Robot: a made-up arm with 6 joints.
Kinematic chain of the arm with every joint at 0, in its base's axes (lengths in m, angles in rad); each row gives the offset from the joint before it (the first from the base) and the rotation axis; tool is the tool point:
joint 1: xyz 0 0 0.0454 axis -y
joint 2: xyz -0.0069 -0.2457 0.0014 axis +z
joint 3: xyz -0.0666 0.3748 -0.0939 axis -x
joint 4: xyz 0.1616 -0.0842 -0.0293 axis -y
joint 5: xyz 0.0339 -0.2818 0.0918 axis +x
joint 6: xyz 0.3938 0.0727 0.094 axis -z
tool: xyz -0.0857 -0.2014 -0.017
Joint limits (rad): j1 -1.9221..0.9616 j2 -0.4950..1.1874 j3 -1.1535..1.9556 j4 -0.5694..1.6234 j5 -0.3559..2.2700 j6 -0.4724..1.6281
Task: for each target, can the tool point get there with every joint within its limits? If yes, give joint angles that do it. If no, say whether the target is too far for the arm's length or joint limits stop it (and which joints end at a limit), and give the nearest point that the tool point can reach.
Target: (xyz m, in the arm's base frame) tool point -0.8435 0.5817 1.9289
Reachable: no: too far | nearest point -0.3734 0.1859 0.8792 | short by 1.216 m
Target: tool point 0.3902 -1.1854 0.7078
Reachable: no: joint limits stop it (at a limit: joint 1, joint 2, joint 6) | nearest point 0.2502 -0.6291 0.4017 | short by 0.650 m
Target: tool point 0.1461 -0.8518 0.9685
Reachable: no: joint limits stop it (at a limit: joint 2, joint 6) | nearest point 0.0902 -0.4979 0.6153 | short by 0.503 m
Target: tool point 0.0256 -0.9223 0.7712
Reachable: no: joint limits stop it (at a limit: joint 1, joint 2, joint 6) | nearest point 0.0732 -0.5619 0.5386 | short by 0.432 m
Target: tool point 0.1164 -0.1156 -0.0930
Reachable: yes | joints -0.5406 0.9991 -0.5204 0.3924 1.0186 1.3102
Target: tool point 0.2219 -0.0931 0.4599
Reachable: yes | joints 0.2149 -0.0431 0.7838 0.3207 0.5112 0.4510
